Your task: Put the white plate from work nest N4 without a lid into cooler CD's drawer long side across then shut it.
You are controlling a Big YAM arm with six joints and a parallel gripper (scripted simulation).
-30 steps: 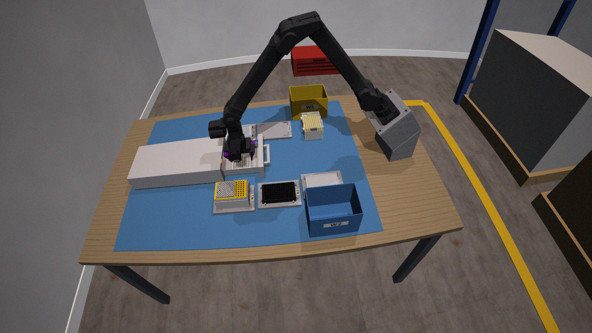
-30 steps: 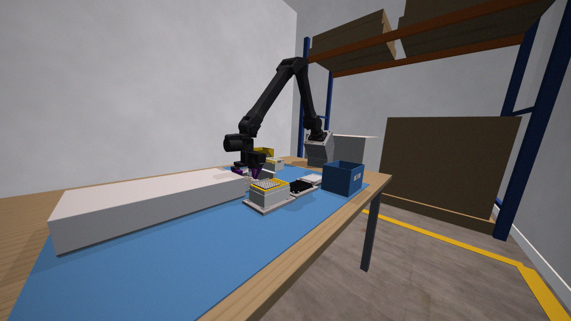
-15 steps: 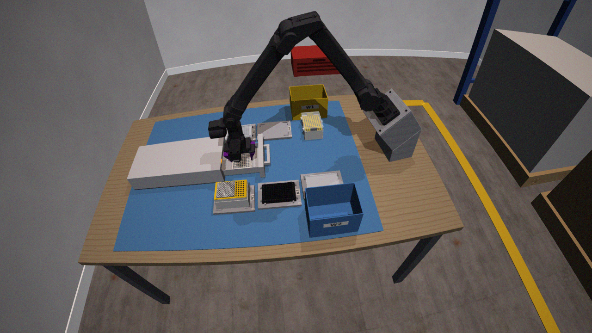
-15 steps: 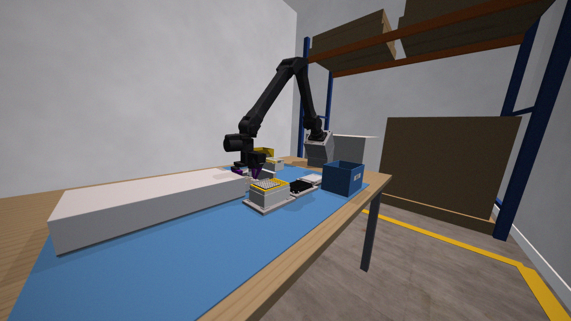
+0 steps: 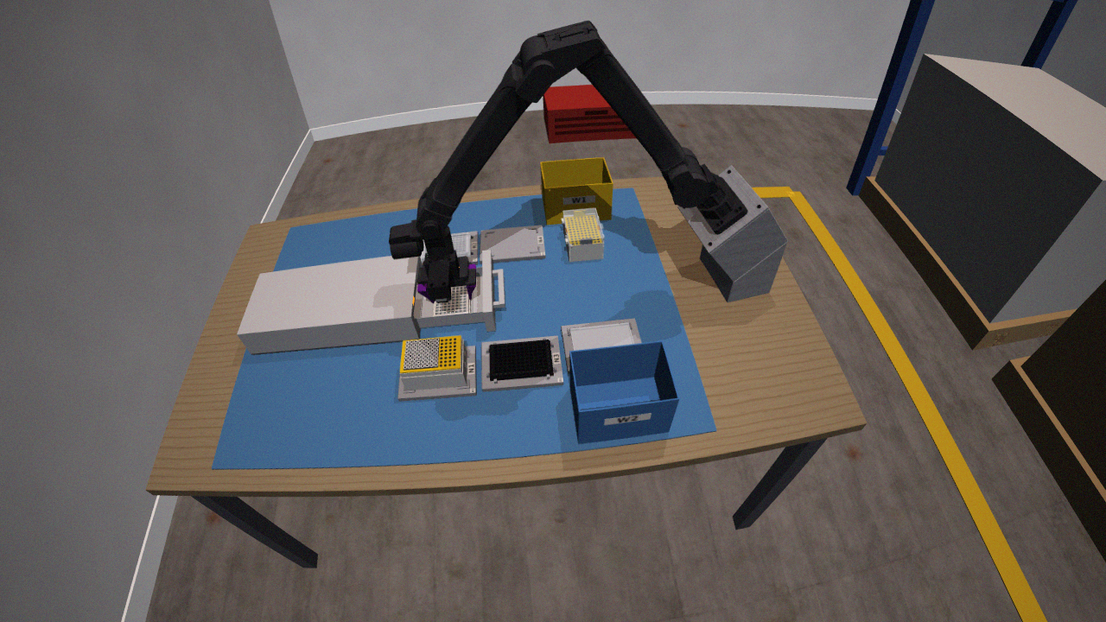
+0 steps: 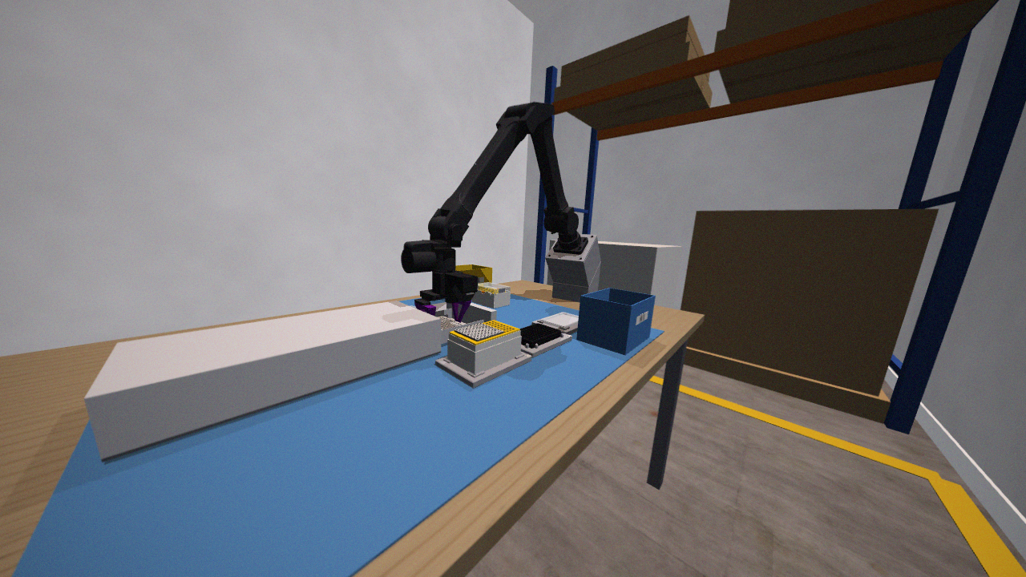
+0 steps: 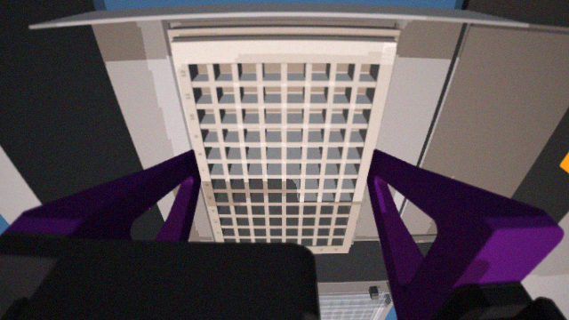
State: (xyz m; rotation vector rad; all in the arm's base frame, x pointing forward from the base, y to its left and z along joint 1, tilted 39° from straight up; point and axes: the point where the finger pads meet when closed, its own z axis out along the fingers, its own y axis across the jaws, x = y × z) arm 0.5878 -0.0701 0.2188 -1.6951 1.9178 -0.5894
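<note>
Right now the drawer is 40 mm ahead of my hand and 10 mm to the right of it. The rest, counted from my hand: cooler CD 160 mm ahead, 20 mm to the right, 10 mm above; black plate 200 mm to the left, 120 mm behind, 10 mm below; yellow-topped tip box 180 mm to the left, 40 mm ahead, 30 mm above.
</note>
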